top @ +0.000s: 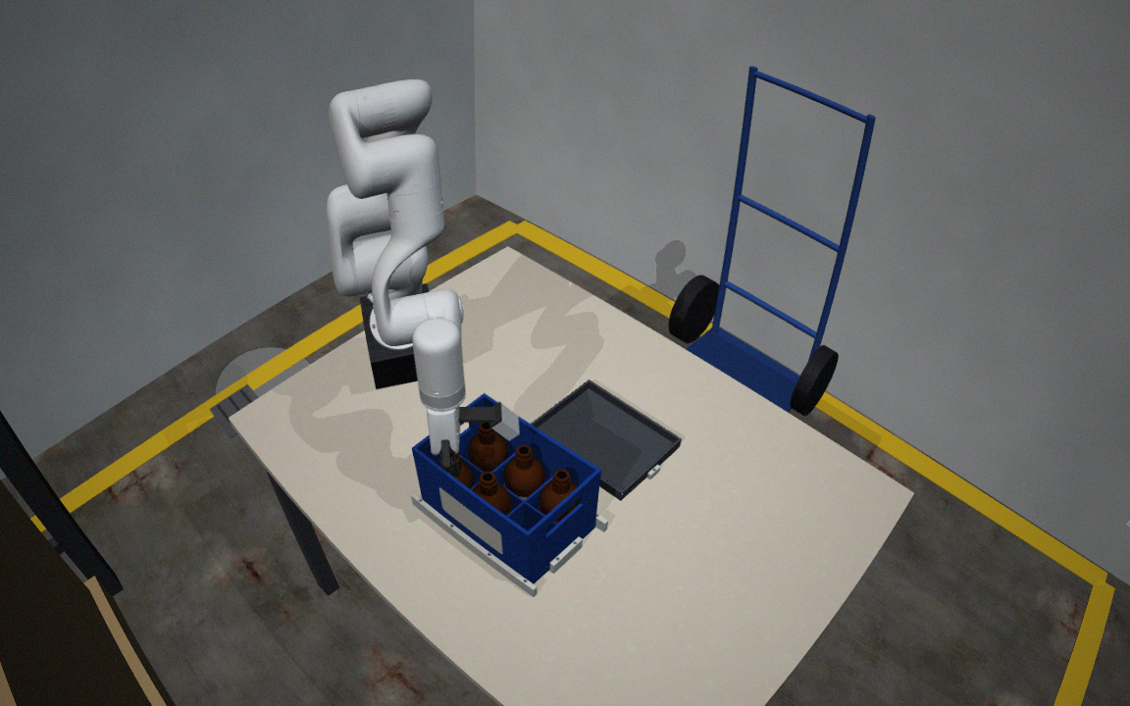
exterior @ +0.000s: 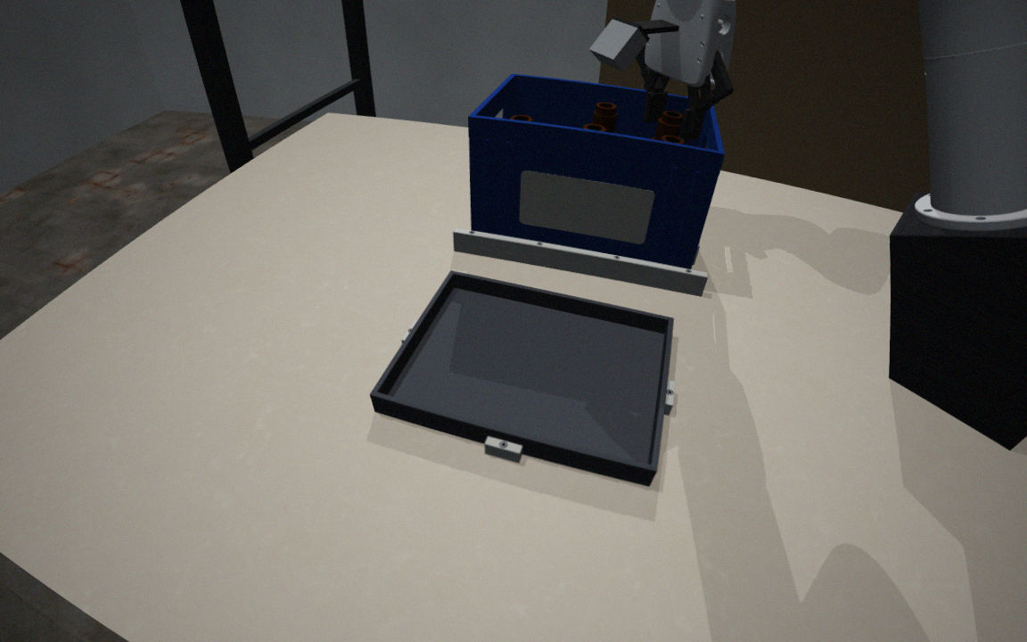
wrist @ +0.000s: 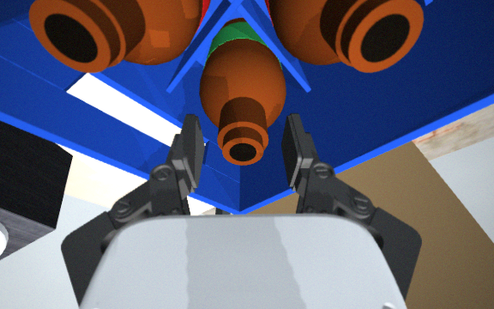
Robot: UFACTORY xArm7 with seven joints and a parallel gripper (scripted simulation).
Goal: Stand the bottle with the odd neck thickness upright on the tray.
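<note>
The glass bottle is 7 cm below my hand. From my hand the other things lie so: crate (9 cm ahead, 4 cm to the left, 8 cm below); dark grey tray (12 cm ahead, 31 cm to the left, 15 cm below).
</note>
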